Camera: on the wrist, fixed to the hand. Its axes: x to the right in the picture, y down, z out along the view.
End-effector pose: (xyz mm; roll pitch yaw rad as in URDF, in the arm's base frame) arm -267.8 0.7 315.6 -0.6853 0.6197 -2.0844
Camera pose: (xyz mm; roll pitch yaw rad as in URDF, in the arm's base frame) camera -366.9 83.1 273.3 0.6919 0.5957 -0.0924
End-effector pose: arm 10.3 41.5 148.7 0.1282 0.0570 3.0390
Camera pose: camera 17.0 93.4 23.6 0.0222 -0.0973 -1.7297
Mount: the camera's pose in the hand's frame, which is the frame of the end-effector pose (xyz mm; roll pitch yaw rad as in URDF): 5.8 -67.9 -117.3 -0.0415 0.0277 1.5204
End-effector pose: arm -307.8 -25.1 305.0 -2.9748 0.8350 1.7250
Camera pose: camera -369.8 64.4 385.9 2.2655 0.1306 0.0847
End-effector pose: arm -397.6 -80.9 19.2 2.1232 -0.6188 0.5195
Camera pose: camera -462.6 38.0 25.6 -2.2546 -0.8232 -1.7952
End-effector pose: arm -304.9 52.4 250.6 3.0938 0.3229 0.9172
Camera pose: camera -337.9 130.1 356.8 2.7747 -0.0555 -0.5818
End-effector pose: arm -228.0 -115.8 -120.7 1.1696 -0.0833 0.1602
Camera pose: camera -226.4 -33.0 -228.2 -0.1302 -1.1416 1.7920
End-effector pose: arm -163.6 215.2 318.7 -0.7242 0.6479 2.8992
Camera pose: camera -112.1 334.9 281.0 0.7392 0.6118 -1.3421
